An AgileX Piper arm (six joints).
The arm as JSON. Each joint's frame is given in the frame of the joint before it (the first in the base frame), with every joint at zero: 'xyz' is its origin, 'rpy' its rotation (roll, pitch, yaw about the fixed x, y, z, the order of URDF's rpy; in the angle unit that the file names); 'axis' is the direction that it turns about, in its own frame. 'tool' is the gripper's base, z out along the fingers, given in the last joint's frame.
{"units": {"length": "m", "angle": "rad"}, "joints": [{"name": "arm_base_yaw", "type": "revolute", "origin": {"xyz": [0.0, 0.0, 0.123], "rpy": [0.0, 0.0, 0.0]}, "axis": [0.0, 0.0, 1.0]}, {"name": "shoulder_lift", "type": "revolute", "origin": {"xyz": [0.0, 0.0, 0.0], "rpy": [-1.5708, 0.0, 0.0]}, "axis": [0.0, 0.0, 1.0]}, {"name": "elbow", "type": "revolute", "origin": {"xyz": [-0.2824, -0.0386, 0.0], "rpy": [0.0, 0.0, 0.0]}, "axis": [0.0, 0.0, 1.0]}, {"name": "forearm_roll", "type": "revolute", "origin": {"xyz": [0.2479, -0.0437, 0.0], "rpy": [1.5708, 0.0, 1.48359]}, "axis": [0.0, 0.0, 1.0]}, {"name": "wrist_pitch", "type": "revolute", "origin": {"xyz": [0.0, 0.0, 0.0], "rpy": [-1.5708, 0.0, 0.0]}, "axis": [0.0, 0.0, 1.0]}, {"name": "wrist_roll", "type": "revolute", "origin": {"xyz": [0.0, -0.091, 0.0], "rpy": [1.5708, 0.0, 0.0]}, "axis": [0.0, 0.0, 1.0]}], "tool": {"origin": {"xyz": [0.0, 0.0, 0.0], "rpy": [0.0, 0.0, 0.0]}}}
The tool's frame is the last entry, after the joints.
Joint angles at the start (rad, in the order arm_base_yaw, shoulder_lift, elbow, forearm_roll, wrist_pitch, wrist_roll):
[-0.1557, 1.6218, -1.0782, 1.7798, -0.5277, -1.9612]
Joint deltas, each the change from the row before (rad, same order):
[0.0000, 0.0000, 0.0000, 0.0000, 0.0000, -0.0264]
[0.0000, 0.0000, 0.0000, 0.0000, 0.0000, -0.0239]
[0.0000, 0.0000, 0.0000, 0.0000, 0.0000, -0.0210]
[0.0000, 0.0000, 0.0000, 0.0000, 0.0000, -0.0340]
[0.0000, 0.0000, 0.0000, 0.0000, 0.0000, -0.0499]
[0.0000, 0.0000, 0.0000, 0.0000, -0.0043, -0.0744]
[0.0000, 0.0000, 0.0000, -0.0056, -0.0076, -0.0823]
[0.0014, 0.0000, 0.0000, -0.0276, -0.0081, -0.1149]
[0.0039, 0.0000, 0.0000, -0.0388, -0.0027, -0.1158]
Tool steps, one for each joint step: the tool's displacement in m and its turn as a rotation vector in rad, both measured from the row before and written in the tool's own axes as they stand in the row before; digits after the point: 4 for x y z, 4 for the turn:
[0.0000, 0.0000, 0.0000, 0.0000, 0.0000, -0.0264]
[0.0000, 0.0000, 0.0000, 0.0000, 0.0000, -0.0239]
[0.0000, 0.0000, 0.0000, 0.0000, 0.0000, -0.0210]
[0.0000, 0.0000, 0.0000, 0.0000, 0.0000, -0.0340]
[0.0000, 0.0000, 0.0000, 0.0000, 0.0000, -0.0499]
[0.0002, -0.0003, 0.0000, 0.0036, 0.0024, -0.0744]
[0.0002, -0.0007, 0.0000, 0.0078, 0.0024, -0.0871]
[-0.0008, -0.0010, -0.0002, 0.0149, -0.0057, -0.1392]
[-0.0019, -0.0005, -0.0006, 0.0154, -0.0138, -0.1506]

